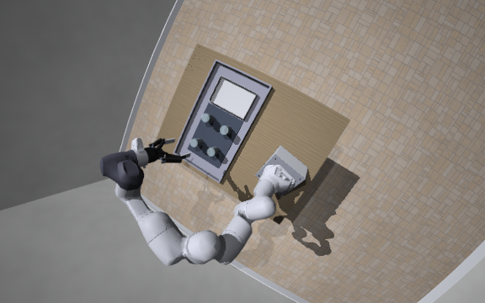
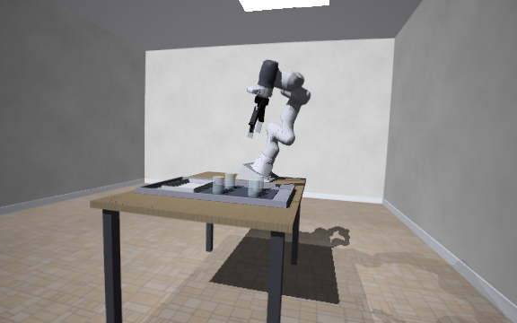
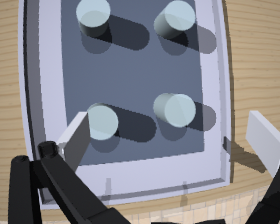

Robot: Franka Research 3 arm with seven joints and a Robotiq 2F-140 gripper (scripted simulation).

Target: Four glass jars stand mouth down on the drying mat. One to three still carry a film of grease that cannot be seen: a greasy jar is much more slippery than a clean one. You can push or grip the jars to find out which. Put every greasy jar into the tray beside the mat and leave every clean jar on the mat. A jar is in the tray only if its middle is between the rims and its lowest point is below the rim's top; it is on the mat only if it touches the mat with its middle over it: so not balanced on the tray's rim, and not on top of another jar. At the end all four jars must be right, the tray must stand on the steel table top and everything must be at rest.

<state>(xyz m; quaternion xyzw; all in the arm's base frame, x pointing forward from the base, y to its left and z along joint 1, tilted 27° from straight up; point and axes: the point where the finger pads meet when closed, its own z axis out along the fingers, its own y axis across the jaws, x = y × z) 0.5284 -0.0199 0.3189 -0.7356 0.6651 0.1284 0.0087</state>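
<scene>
Now: hand 20 mm past the dark drying mat, 80 mm to the left of it and 340 mm above it. The rest, counted from my hand: white tray: 10 mm ahead, 400 mm to the right, 330 mm below.
</scene>
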